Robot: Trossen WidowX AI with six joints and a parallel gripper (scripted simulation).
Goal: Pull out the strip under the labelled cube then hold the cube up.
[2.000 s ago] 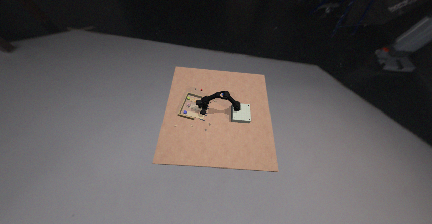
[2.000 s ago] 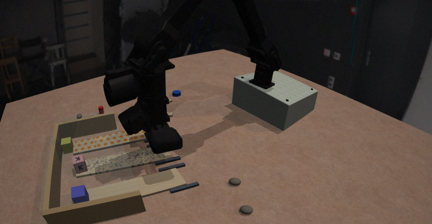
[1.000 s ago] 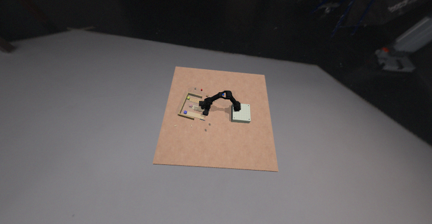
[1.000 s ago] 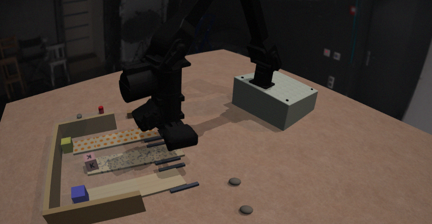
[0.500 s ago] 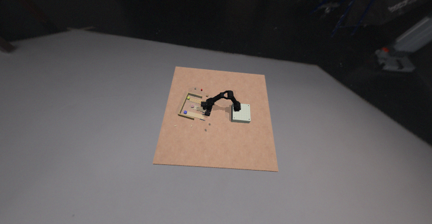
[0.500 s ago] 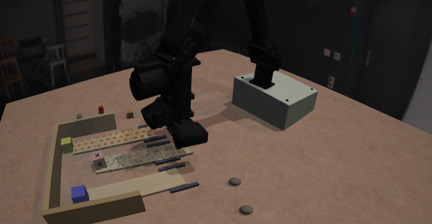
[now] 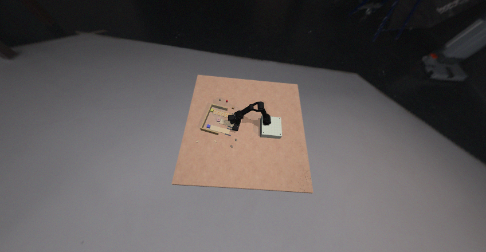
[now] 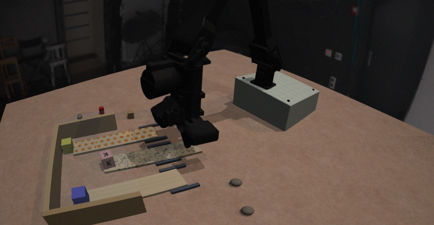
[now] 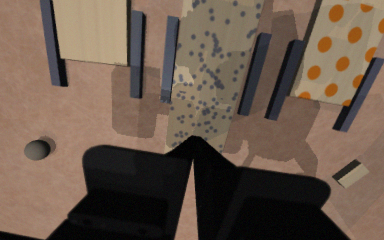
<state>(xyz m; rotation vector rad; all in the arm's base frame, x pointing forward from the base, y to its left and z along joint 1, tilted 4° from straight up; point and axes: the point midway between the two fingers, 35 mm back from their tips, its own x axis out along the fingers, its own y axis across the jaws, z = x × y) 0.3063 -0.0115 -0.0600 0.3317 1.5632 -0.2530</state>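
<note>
Now: the speckled strip 90 mm ahead of my gripper tip and 40 mm to the right of it. The rest, counted from my gripper tip: pink cube marked k: 190 mm ahead, 70 mm to the right, 20 mm above; then blue disc: 250 mm to the right, 190 mm behind; then brown block: 230 mm to the right, 20 mm ahead.
</note>
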